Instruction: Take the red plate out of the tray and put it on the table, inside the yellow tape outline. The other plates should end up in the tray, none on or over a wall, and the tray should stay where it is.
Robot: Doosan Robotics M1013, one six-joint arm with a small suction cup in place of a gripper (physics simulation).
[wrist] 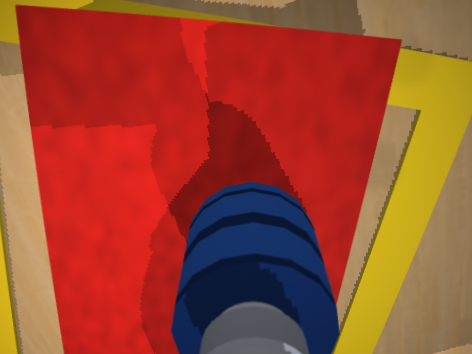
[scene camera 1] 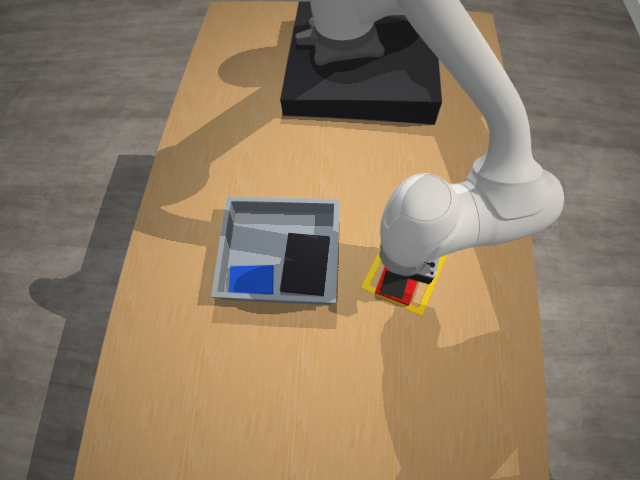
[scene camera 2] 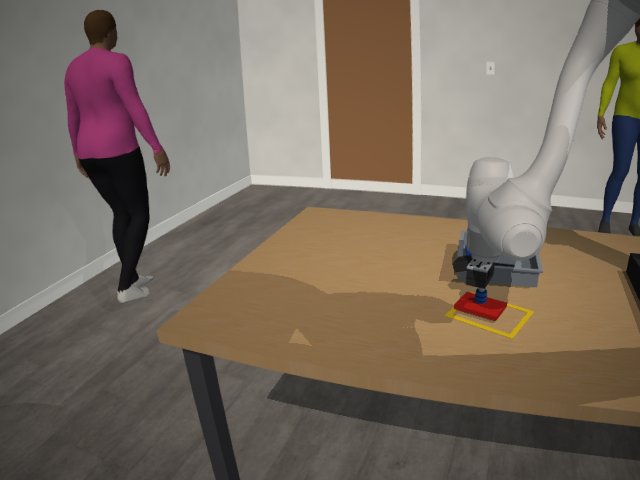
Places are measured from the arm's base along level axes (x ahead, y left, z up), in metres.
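Where they show: end effector, tool point: (wrist: 248,220) (scene camera 2: 480,304); arm's base, origin of the base link: (scene camera 1: 345,38).
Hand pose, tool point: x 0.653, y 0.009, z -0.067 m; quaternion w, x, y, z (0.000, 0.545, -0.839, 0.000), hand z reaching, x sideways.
Note:
Things, the pixels of their top centre, and the offset from my tool point. Level surfaces: height alone.
- red plate, middle of its top: (wrist: 195,260) (scene camera 1: 400,275) (scene camera 2: 481,303) 0.000 m ahead, 0.014 m left, 0.010 m up
- grey tray, middle of its top: (scene camera 1: 277,246) (scene camera 2: 498,248) 0.081 m back, 0.230 m right, 0.045 m up
- blue plate, middle of its top: (scene camera 1: 250,279) 0.029 m back, 0.294 m right, 0.008 m up
- larger black plate, middle of its top: (scene camera 1: 305,262) 0.053 m back, 0.178 m right, 0.008 m up
- wooden table, its level: 0.005 m down
My suction cup (scene camera 2: 480,296) (wrist: 255,235) is on the top of the red plate (scene camera 1: 412,290) (scene camera 2: 493,311) (wrist: 95,190) and holds it nearly level, low over the yellow tape outline (scene camera 1: 368,285) (scene camera 2: 522,323) (wrist: 412,200). A narrow gap under the plate seems to show in scene camera 2. In scene camera 1 the arm hides the cup and part of the plate. The grey tray (scene camera 1: 279,199) (scene camera 2: 524,279) stands beside the outline. In it lie a blue plate (scene camera 1: 251,279), front left, and a larger black plate (scene camera 1: 305,263), on the right, close to the front wall.
The black base block (scene camera 1: 361,109) stands at the back of the wooden table (scene camera 1: 248,392) (scene camera 2: 320,248). The arm's wrist (scene camera 1: 418,222) (scene camera 2: 485,206) hangs above the outline. One person (scene camera 2: 103,108) stands at the left beyond the table, another (scene camera 2: 628,82) at the right edge.

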